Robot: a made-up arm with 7 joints. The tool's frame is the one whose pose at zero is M. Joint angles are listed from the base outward.
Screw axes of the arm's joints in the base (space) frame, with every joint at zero. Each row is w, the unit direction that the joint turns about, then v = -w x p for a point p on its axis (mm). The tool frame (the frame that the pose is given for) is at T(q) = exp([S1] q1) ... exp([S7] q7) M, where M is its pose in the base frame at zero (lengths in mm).
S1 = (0, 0, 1, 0, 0, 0)
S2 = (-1, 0, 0, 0, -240, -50)
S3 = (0, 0, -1, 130, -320, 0)
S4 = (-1, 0, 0, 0, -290, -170)
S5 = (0, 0, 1, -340, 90, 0)
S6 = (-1, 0, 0, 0, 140, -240)
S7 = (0, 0, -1, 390, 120, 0)
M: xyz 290 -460 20 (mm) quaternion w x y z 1 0 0 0
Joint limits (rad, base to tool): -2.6..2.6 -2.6..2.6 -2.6..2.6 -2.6..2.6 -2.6..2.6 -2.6..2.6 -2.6..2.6
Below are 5 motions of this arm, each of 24 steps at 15 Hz.
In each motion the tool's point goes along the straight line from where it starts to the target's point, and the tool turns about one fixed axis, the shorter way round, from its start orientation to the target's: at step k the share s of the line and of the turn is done. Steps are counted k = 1, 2, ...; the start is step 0. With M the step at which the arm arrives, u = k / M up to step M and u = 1 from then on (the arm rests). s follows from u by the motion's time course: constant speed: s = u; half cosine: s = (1 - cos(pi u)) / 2; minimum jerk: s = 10 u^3 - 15 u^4 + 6 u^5.
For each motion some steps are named. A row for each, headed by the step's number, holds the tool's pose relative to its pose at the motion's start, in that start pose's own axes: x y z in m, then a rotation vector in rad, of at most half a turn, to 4 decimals.
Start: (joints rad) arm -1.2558 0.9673 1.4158 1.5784 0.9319 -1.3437 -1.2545
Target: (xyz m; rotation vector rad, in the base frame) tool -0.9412 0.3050 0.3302 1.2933 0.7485 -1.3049
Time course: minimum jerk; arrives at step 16
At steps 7, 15, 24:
7: 0.1250 -0.1167 -0.1435 0.1970 0.3779 0.0326
15: 0.3249 -0.3032 -0.3728 0.5118 0.9819 0.0846
24: 0.3256 -0.3039 -0.3736 0.5130 0.9841 0.0848

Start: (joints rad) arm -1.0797 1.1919 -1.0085 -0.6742 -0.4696 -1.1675 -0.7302
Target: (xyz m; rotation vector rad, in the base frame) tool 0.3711 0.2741 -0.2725 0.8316 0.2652 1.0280
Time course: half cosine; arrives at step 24
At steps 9, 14, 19, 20, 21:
9: 0.1248 0.1986 -0.1559 -0.0052 0.2658 0.3994
14: 0.2545 0.4049 -0.3180 -0.0105 0.5419 0.8144
19: 0.3626 0.5768 -0.4530 -0.0150 0.7720 1.1602
20: 0.3773 0.6002 -0.4713 -0.0156 0.8033 1.2072
21: 0.3890 0.6188 -0.4859 -0.0161 0.8282 1.2446

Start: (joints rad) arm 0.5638 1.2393 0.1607 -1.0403 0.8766 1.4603 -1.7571
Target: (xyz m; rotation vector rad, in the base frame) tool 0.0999 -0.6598 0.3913 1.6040 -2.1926 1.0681
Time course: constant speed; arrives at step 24
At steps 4, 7, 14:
4: -0.0432 0.1156 -0.0604 0.2126 0.2833 0.2397
7: -0.0756 0.2023 -0.1057 0.3721 0.4958 0.4195
14: -0.1512 0.4046 -0.2114 0.7442 0.9917 0.8390

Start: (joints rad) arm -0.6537 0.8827 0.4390 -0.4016 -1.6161 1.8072 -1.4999
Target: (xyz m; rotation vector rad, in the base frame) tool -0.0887 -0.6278 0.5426 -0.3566 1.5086 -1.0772
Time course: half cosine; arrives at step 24
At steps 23, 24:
23: -0.3793 0.2529 0.2116 -0.5116 -0.3905 -0.3368
24: -0.3809 0.2540 0.2125 -0.5138 -0.3922 -0.3383

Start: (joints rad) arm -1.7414 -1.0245 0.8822 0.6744 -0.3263 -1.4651 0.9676
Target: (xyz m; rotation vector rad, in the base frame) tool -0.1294 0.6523 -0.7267 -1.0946 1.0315 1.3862
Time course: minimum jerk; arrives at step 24
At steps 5, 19, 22, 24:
5: 0.0016 0.0004 -0.0015 0.0312 0.0006 0.0032
19: 0.0234 0.0055 -0.0217 0.4529 0.0084 0.0463
22: 0.0248 0.0058 -0.0231 0.4816 0.0089 0.0492
24: 0.0250 0.0058 -0.0232 0.4841 0.0090 0.0495

